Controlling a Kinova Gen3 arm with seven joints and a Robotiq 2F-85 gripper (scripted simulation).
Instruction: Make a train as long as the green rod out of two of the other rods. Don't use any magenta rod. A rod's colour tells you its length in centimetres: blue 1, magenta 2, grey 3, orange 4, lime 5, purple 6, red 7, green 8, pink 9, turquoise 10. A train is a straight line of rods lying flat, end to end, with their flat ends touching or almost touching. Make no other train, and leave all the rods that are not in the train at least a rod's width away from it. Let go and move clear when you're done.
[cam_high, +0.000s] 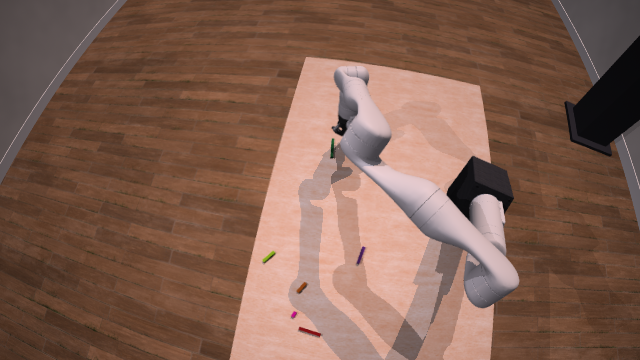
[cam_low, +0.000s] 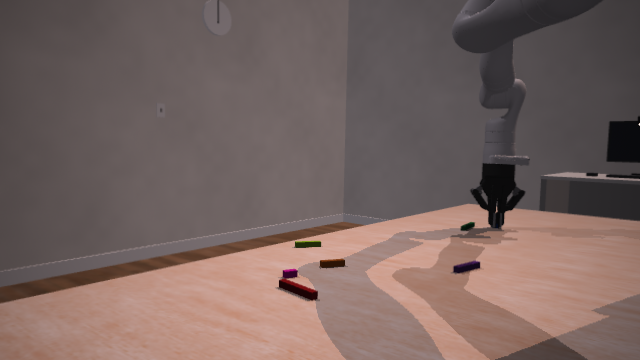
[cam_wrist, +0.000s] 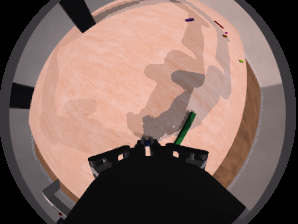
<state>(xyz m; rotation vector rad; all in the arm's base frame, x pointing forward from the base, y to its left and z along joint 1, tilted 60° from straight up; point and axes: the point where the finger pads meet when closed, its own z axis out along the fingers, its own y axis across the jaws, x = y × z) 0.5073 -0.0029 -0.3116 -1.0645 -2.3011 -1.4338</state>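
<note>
Now: the purple rod 170 mm behind my hand, 420 mm to the left of it and 20 mm below it. From my hand the other things lie so: green rod 40 mm ahead, 60 mm to the left, 20 mm below; lime rod 120 mm ahead, 520 mm to the left, 20 mm below; blue rod 20 mm below.
</note>
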